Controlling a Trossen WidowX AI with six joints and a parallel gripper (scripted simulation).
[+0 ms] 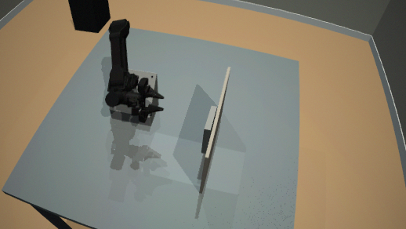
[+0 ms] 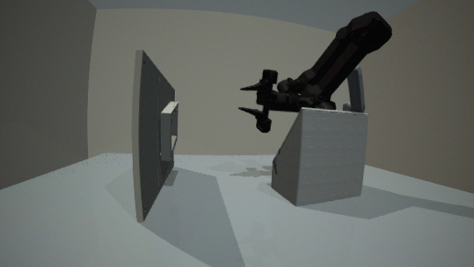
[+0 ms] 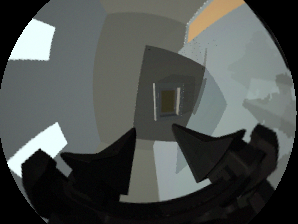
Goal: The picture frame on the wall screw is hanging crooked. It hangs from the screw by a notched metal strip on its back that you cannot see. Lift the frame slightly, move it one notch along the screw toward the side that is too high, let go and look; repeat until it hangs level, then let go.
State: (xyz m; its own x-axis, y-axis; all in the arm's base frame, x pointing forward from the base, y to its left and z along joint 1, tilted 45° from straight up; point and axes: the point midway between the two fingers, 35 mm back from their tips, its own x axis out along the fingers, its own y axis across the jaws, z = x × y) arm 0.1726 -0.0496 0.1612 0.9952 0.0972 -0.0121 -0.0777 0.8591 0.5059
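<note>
My gripper tip is now 200 mm short of the picture frame, 90 mm above it and 10 mm to the left of it. The rest, counted from my gripper tip: wall panel 210 mm ahead, 100 mm below, 10 mm to the left.
</note>
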